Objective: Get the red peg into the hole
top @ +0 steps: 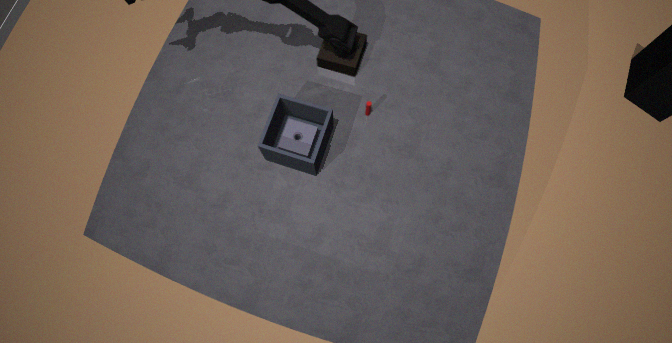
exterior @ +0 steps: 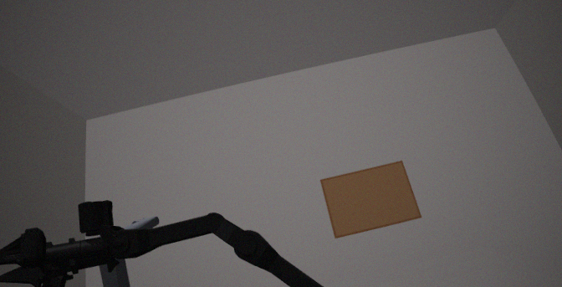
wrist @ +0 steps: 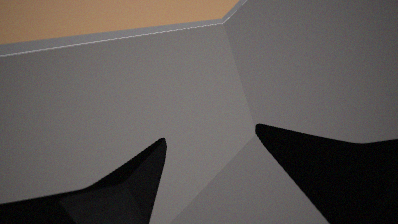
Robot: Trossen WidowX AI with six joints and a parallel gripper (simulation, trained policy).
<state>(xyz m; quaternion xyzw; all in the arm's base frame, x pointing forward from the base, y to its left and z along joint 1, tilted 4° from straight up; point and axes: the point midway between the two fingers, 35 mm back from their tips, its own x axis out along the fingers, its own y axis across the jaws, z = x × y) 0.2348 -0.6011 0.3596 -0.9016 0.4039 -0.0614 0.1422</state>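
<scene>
Now: the red peg 14 cm behind my gripper tip, 78 cm to the left of it and 35 cm below it. Also, from my gripper tip: plate 4 cm ahead, 65 cm to the left, 35 cm below.
</scene>
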